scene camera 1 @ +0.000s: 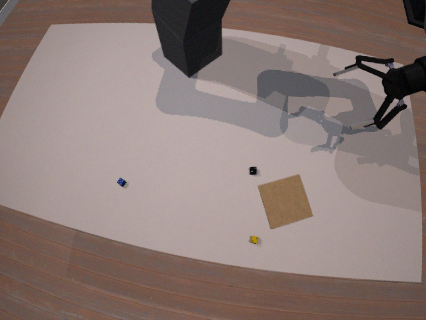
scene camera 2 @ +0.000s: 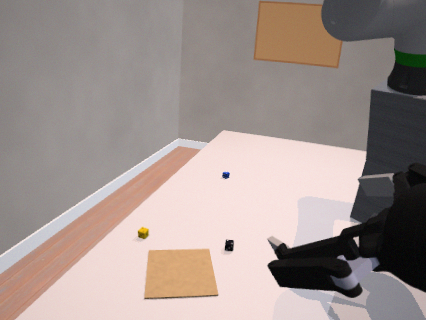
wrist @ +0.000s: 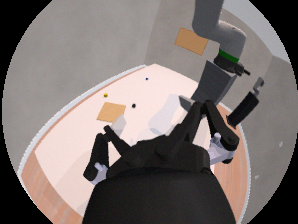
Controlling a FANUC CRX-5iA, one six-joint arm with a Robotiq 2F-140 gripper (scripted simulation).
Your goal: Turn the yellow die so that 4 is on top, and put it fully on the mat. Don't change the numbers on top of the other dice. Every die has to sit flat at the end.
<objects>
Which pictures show my gripper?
Scene camera 1, scene camera 2 and the wrist view: all of them.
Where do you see a brown mat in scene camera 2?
185, 273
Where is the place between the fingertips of my gripper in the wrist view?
151, 110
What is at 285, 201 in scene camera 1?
A brown mat.
</objects>
